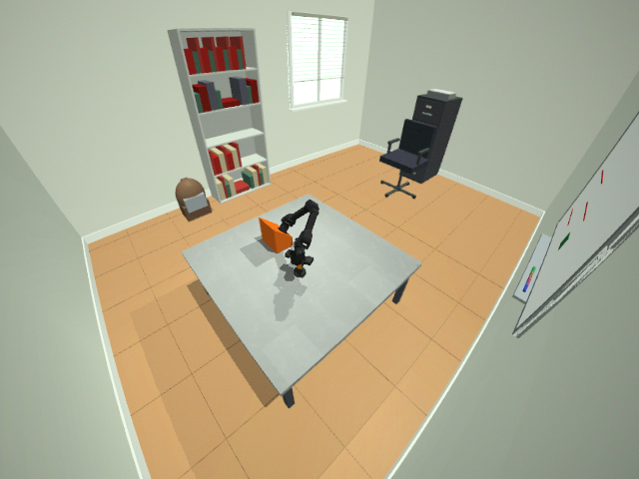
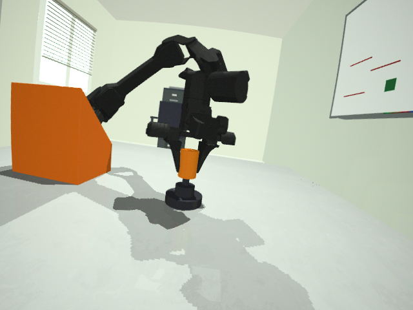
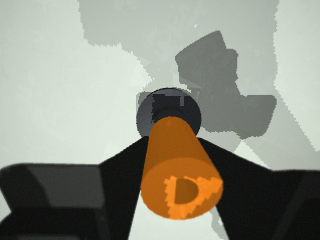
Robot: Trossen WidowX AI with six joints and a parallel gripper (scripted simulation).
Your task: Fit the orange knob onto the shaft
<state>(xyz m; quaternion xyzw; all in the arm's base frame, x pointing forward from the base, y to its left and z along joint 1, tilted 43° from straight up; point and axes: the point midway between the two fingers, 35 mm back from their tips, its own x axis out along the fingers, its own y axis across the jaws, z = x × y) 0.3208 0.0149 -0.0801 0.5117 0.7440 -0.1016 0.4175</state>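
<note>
Right now the knob is 20 mm above my gripper tip. Also, from my gripper tip: dark pedestal: 40 mm below.
</note>
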